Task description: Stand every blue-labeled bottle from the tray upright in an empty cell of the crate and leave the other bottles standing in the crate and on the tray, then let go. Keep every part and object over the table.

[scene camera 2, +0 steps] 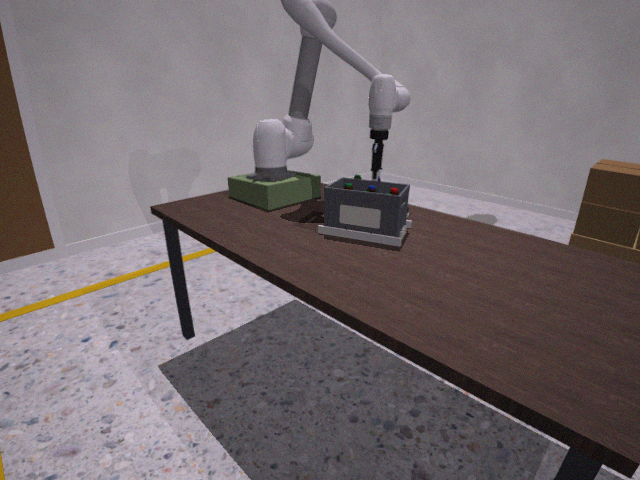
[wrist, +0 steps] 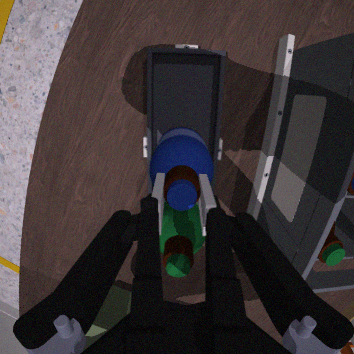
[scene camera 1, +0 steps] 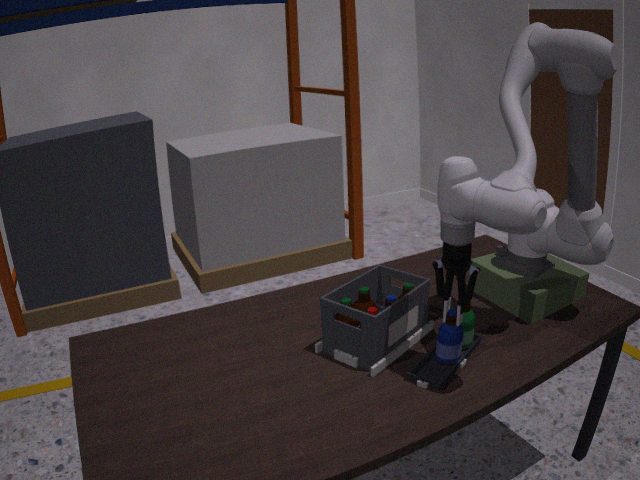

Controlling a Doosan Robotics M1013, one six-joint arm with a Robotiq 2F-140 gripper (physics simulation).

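Places are measured from the arm's base along level axes (x left, y ahead, z down), in millimetres.
Pixels of known places: gripper, fingertip midpoint: [wrist: 180, 185] [scene camera 1: 452, 321]; arm's base, origin of the base link: [scene camera 2: 271, 177] [scene camera 1: 525, 264].
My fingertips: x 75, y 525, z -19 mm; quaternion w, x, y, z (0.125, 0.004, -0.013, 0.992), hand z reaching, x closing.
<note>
Ahead of a thing's pixels: the offset from my fingertips to its top centre. "pt": to the spot under its first point. Level surfaces: height alone.
The blue-labeled bottle @[dz -37, dx +1, dy +5 mm] [scene camera 1: 449, 343] [wrist: 181, 150] stands upright on the dark tray @[pt dz +118, dx -11, dy +91 mm] [scene camera 1: 424, 369] [wrist: 185, 95]. My gripper [scene camera 1: 452, 316] [wrist: 180, 185] points down and is shut on its brown neck, just below the blue cap. The green-labeled bottle @[dz -37, dx -19, dy -77 mm] [scene camera 1: 468, 326] [wrist: 182, 225] stands right behind it, on the robot-base side. The grey crate @[dz -52, dx -137, dy +57 mm] [scene camera 1: 348, 338] [scene camera 2: 330, 206] [wrist: 325, 70] stands beside the tray and holds several bottles with green, blue and red caps. Its walls hide most of the cells. In scene camera 2 the crate hides the tray, and the fingertips are partly hidden.
White rails [scene camera 1: 400, 351] [scene camera 2: 361, 236] [wrist: 284, 90] run along the crate's foot. The green robot base block [scene camera 1: 560, 289] [scene camera 2: 253, 193] stands on the table @[dz +123 mm] [scene camera 1: 232, 387] [scene camera 2: 465, 289] behind the tray. The table's long edge runs near the tray's outer side. Large boxes stand on the floor beyond.
</note>
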